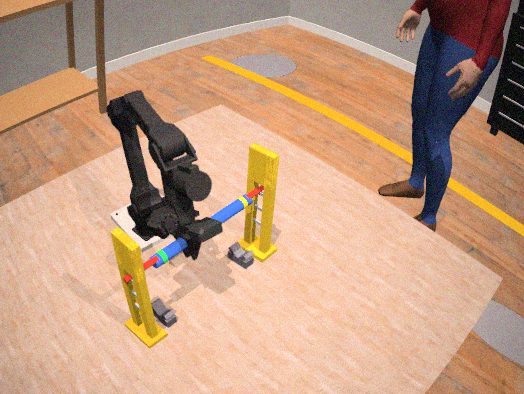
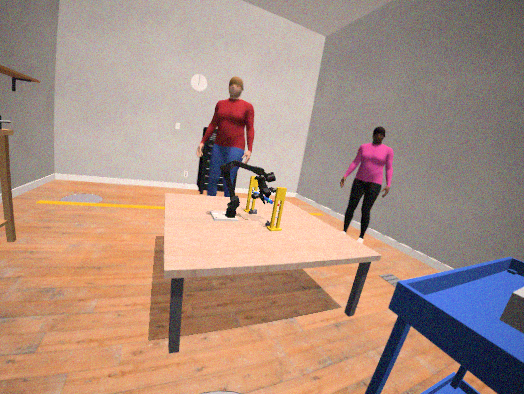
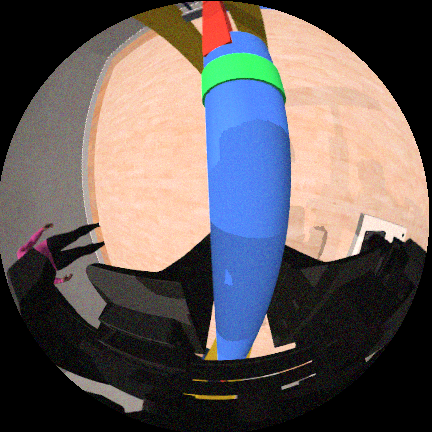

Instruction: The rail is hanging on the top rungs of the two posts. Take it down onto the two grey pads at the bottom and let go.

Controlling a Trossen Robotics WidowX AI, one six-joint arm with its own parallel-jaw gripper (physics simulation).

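Seen in the pictures: gripper, fingertip midpoint: [image 1: 191,258] [image 2: 266,204]; arm's base, origin of the base link: [image 1: 146,230] [image 2: 230,216] [image 3: 371,246].
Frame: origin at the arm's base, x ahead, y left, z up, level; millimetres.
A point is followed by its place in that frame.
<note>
The rail, a blue bar [image 1: 231,212] @[x 249, y 62, z 168 mm] [image 3: 250,175] with red ends, a green band and a yellow band, spans the two yellow posts, high above the table. The near post [image 1: 125,245] @[x 253, y -245, z 281 mm] [image 2: 281,193] @[x 238, y -245, z 246 mm] is at the green-band end, the far post [image 1: 263,161] @[x 258, y 155, z 262 mm] [image 2: 254,181] @[x 246, y 155, z 244 mm] at the yellow-band end. The red ends reach into the post slots, with silver rungs visible below them. Whether they touch a rung is unclear. My gripper [image 1: 201,235] [image 3: 233,234] @[x 248, y -70, z 119 mm] is shut on the rail's middle. Two grey notched pads [image 1: 164,313] @[x 252, y -178, z 15 mm] [image 1: 241,255] @[x 257, y 95, z 13 mm] sit on the table by the post feet.
The wooden table [image 1: 350,280] @[x 508, y 227, z -18 mm] [image 2: 260,250] @[x -28, y -503, z -18 mm] carries the posts and the arm's pale base plate [image 1: 120,218] @[x -93, y -26, z 2 mm]. A person in red [image 2: 234,122] stands beyond the table, and a person in pink [image 2: 376,162] stands to the right. A blue cart [image 2: 450,330] stands at front right.
</note>
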